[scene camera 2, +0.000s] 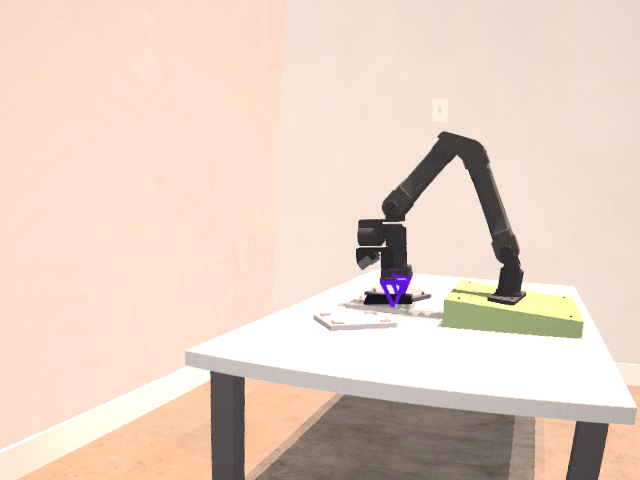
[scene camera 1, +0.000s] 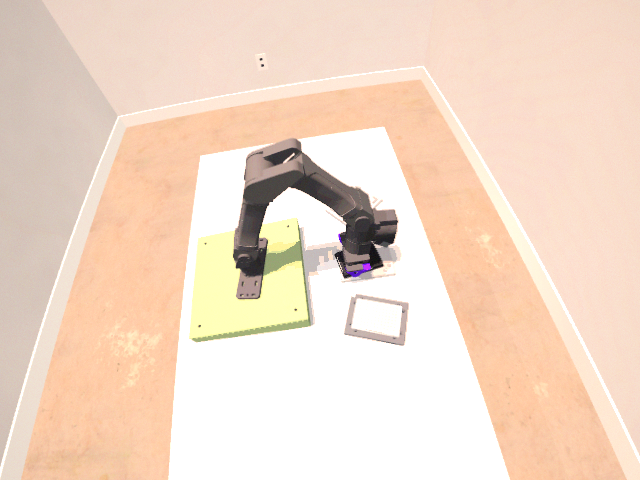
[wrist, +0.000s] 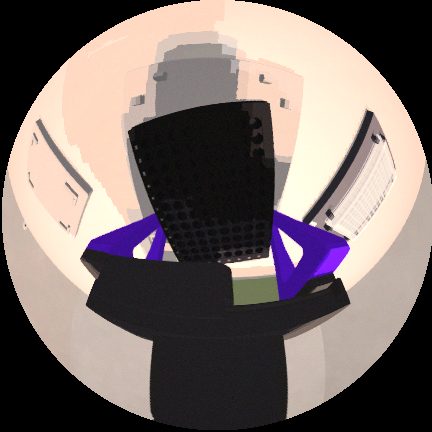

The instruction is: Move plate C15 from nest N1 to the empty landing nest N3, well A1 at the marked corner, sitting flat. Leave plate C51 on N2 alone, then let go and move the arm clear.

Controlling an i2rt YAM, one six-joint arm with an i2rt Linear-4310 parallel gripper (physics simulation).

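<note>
My gripper [scene camera 1: 353, 256] [scene camera 2: 395, 297] [wrist: 217, 214], with purple fingers, is shut on the black plate [scene camera 1: 375, 258] [scene camera 2: 374, 299] [wrist: 210, 175]. The plate looks about level, low over the middle pale nest [scene camera 2: 355, 304] [wrist: 290, 125], and slightly turned relative to it. A gap under the plate is hard to judge. A white plate [scene camera 1: 377, 316] [wrist: 367, 190] sits on the grey nest [scene camera 1: 404, 322] [scene camera 2: 421, 297] [wrist: 350, 175]. Another pale nest [scene camera 2: 361, 321] [wrist: 55, 185] is empty, at the left of the wrist view. Nest labels, plate labels and well A1 are not readable.
The arm stands on a yellow-green base block [scene camera 1: 222, 289] [scene camera 2: 516, 320]. All three nests lie in a row on the white table [scene camera 1: 310, 403] [scene camera 2: 310, 356], with the black plate over the middle one. The arm partly hides the empty nest in scene camera 1.
</note>
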